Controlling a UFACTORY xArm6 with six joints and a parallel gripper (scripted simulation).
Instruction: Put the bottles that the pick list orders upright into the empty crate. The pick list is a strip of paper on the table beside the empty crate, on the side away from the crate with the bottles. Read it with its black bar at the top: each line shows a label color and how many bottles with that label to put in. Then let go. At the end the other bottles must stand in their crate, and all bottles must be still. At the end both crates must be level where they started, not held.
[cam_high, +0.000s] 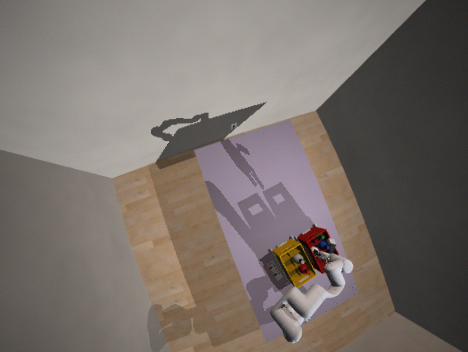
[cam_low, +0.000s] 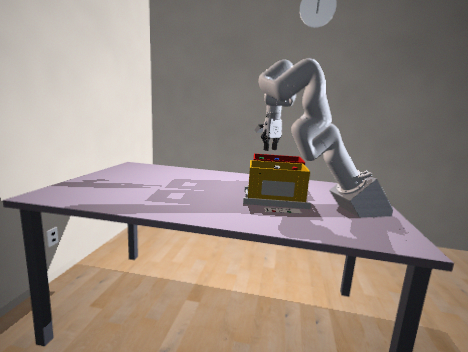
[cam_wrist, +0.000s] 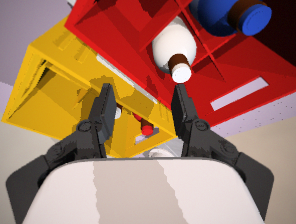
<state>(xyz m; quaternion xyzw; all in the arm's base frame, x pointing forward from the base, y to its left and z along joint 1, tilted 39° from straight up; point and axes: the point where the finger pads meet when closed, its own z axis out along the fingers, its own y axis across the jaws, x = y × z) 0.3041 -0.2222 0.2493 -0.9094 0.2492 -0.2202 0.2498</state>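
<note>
Now: hand 15 cm above the green-label bottle, 9 cm to the left of it and 8 cm short of it. Round my hand: red crate 16 cm below, 8 cm to the right, 2 cm behind; blue-label bottle 15 cm below, 13 cm to the right; white bottle 15 cm below, 9 cm to the left, 7 cm behind.
</note>
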